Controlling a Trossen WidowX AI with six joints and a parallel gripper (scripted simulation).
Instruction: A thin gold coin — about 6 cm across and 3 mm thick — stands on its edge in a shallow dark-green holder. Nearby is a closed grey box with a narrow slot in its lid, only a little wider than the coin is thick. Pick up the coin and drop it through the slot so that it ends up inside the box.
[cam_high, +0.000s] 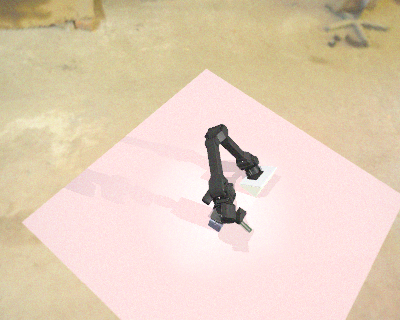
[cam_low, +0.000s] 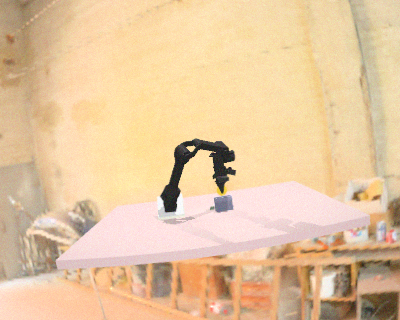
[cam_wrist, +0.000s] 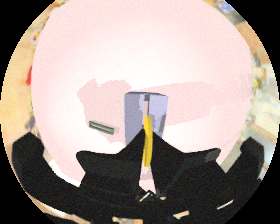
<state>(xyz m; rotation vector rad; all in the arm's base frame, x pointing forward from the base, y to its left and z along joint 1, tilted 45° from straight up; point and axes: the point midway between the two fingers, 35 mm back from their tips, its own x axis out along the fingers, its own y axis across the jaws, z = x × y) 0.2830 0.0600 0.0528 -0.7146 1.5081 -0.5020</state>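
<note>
Now: the gold coin 20 mm above my gripper tip.
</note>
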